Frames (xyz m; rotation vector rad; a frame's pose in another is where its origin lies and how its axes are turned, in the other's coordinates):
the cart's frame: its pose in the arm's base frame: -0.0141 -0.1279 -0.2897 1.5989 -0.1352 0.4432
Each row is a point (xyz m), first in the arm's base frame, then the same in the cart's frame.
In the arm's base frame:
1: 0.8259 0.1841 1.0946
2: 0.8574 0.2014 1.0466
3: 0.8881 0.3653 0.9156
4: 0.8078 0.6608 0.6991
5: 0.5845 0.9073 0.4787
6: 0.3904 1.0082 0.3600
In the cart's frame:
1: 1.3240 0.9697 -0.1612
2: 1.3386 0.9124 -0.1711
3: 1.3490 0.7653 -0.3235
4: 1.2505 0.5659 -0.6255
5: 1.0110 0.4173 -0.9078
6: 0.8087 0.3659 -1.0434

